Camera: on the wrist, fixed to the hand. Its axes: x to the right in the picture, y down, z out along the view.
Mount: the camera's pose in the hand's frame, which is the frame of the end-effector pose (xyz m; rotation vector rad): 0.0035 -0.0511 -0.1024 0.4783 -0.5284 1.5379
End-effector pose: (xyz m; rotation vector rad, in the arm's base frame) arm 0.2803 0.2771 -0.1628 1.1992 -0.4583 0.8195
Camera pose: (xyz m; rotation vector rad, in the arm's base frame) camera 0.3110 0.3677 -0.2258 1.3845 -1.8054 1.9789
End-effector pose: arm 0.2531 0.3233 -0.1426 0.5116 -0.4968 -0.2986
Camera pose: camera 0.3018 0.3195 -0.2461 0.3757 -1.3368 1.2193
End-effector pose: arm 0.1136 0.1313 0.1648 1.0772 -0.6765 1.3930
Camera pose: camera 0.1419 0.2312 0.1165 -1.0503 1.4589 -2.1107
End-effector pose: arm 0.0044 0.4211 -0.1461 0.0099 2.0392 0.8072
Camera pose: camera -0.0603 0.3269 -0.1389 1.9879 1.3657 0.9460
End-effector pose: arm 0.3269 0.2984 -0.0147 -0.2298 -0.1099 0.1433
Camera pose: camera 0.3497 0.2273 -0.1015 0.2599 -0.4015 1.7457
